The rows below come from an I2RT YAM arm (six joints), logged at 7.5 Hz.
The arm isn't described. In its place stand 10 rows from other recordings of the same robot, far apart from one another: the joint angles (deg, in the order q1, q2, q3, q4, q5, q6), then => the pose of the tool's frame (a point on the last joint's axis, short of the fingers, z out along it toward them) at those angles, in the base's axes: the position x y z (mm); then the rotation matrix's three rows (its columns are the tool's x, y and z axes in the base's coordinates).
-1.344, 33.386, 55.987, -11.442, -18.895, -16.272 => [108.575 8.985 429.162], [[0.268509 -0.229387 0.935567], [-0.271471 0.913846 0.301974], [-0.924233 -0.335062 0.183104]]
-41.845, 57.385, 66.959, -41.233, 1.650, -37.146 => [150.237 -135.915 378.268], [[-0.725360 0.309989 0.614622], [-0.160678 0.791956 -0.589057], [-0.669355 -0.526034 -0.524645]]
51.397, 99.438, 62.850, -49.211, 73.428, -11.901 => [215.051 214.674 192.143], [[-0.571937 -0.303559 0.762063], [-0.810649 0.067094 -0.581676], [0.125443 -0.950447 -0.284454]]
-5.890, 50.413, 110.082, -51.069, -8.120, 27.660 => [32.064 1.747 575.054], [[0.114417 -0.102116 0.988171], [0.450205 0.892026 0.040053], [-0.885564 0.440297 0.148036]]
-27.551, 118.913, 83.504, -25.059, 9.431, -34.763 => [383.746 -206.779 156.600], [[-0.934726 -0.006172 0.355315], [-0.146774 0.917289 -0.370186], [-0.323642 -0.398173 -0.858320]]
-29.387, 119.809, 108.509, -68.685, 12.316, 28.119 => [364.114 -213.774 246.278], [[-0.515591 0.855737 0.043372], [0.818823 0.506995 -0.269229], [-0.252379 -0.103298 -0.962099]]
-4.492, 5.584, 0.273, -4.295, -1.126, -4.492 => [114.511 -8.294 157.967], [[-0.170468 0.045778 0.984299], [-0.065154 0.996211 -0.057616], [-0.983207 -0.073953 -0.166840]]
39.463, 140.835, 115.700, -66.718, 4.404, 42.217 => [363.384 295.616 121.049], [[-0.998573 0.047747 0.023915], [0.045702 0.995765 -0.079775], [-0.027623 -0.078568 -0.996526]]
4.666, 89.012, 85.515, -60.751, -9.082, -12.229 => [309.587 30.906 324.094], [[-0.845835 -0.335457 0.414768], [-0.278894 0.940886 0.192225], [-0.454732 0.046914 -0.889392]]
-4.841, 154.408, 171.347, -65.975, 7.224, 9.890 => [544.327 -50.593 273.769], [[-0.712758 0.292636 0.637449], [0.231369 0.956034 -0.180186], [-0.662152 0.019057 -0.749128]]
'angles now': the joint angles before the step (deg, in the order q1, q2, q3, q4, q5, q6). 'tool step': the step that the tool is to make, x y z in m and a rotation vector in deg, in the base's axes. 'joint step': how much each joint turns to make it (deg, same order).
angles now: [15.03, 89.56, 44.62, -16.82, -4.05, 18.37]
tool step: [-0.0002, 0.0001, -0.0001, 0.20, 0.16, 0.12]
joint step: [0.00, 0.00, 0.00, -0.10, -0.26, 0.00]
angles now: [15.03, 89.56, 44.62, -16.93, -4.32, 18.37]
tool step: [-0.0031, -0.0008, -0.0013, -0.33, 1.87, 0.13]
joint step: [-0.02, -0.04, 0.05, -1.99, -0.22, -0.06]
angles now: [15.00, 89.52, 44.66, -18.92, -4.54, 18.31]
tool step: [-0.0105, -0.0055, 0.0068, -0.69, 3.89, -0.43]
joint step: [-0.60, -2.29, 0.38, -6.60, -0.36, -0.02]
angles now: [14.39, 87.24, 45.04, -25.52, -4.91, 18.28]
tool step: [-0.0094, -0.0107, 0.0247, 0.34, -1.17, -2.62]
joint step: [-1.74, -5.75, 0.86, -5.33, 0.29, 0.84]
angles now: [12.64, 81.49, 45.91, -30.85, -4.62, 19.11]
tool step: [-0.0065, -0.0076, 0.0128, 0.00, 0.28, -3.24]
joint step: [-1.26, -2.94, 0.76, -3.83, 0.73, 1.84]
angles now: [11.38, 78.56, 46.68, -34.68, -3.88, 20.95]
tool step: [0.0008, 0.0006, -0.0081, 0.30, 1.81, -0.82]
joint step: [0.06, 1.46, -0.50, 0.32, -0.26, 1.07]
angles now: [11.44, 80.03, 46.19, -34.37, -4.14, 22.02]
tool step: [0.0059, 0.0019, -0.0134, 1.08, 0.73, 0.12]
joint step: [-0.01, 2.87, -0.82, 3.22, -1.17, 0.33]
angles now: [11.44, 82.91, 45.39, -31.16, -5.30, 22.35]
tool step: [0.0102, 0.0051, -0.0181, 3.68, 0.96, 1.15]
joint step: [0.12, 4.64, -0.44, 4.93, -3.91, 0.42]
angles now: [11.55, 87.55, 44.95, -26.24, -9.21, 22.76]
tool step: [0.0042, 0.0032, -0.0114, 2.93, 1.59, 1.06]
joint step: [0.05, 2.87, -0.12, 2.06, -3.34, 0.19]
